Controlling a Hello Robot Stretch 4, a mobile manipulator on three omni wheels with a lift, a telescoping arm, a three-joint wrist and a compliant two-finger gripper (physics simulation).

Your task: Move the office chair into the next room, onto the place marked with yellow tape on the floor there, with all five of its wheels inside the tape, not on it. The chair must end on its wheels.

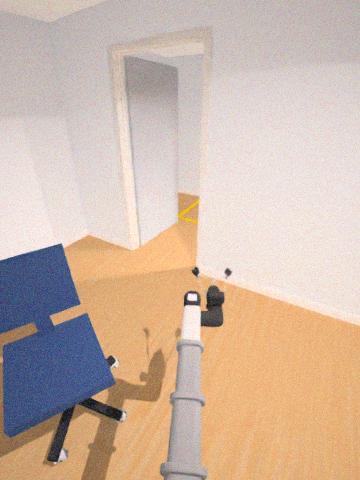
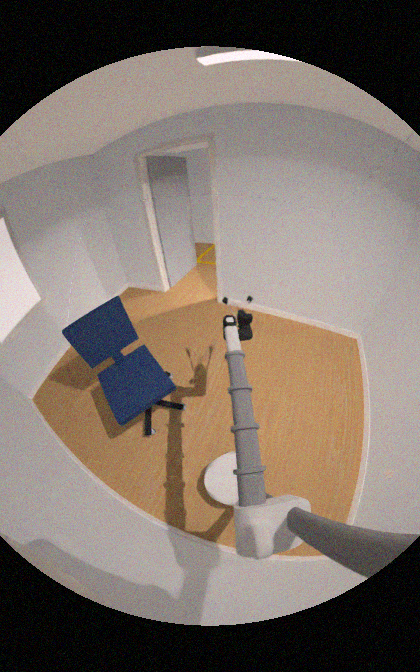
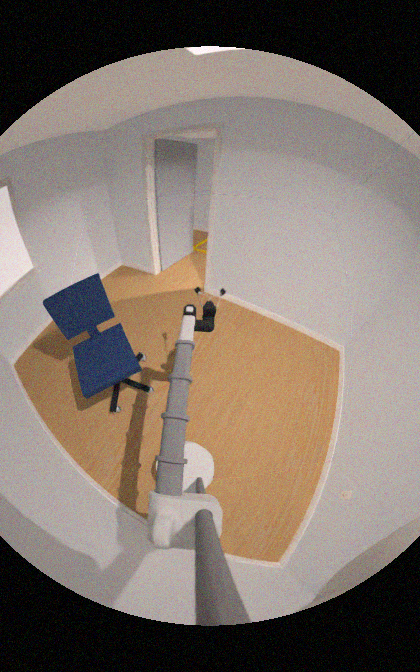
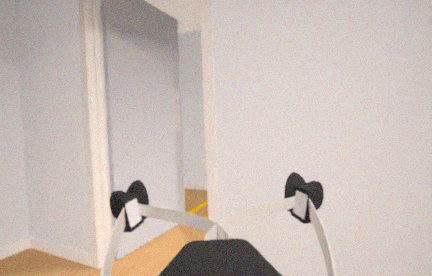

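Where they show: gripper, fingertip midpoint: (image 1: 211,268) (image 3: 209,288) (image 4: 216,192); robot's base, link origin: (image 3: 186,466).
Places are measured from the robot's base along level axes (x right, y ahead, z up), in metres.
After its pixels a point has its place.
The office chair (image 1: 57,372) @[z 0.443, x -0.640, y 0.630 m] (image 2: 135,385) (image 3: 105,360) @[z 0.442, x -0.638, y 0.646 m] with a blue seat and back stands upright on its wheels, left of the extended arm; part of its base is hidden under the seat. My gripper (image 1: 212,272) @[z 0.864, x 0.084, y 0.978 m] (image 2: 237,299) (image 3: 210,291) @[z 0.864, x 0.084, y 0.978 m] (image 4: 216,192) @[z 0.864, x 0.084, y 0.978 m] is open with nothing between its fingertips. It is in the air to the right of the chair, apart from it, in front of the wall by the doorway's right side. The yellow tape (image 1: 189,219) @[z -0.020, x -0.107, y 3.413 m] (image 2: 206,262) (image 3: 199,244) @[z -0.047, x -0.179, y 3.760 m] (image 4: 199,207) @[z -0.027, x -0.170, y 3.782 m] shows in part on the floor beyond the doorway; the door frame hides the rest.
The doorway's left post (image 1: 126,150) @[z 1.165, x -0.741, y 2.514 m] (image 2: 153,225) (image 3: 152,215) @[z 0.921, x -0.739, y 2.517 m] (image 4: 94,140) @[z 0.868, x -0.764, y 2.483 m] stands at the back left. A grey door leaf (image 1: 155,150) @[z 1.107, x -0.506, y 2.893 m] (image 2: 172,220) (image 3: 175,205) @[z 0.979, x -0.502, y 2.900 m] (image 4: 142,125) @[z 0.965, x -0.533, y 2.843 m] stands open beyond it. A wall (image 1: 280,175) @[z 1.111, x 0.616, y 1.823 m] runs right of the doorway. The round white base (image 2: 219,479) (image 3: 200,462) @[z 0.187, x 0.104, y 0.050 m] is below the arm.
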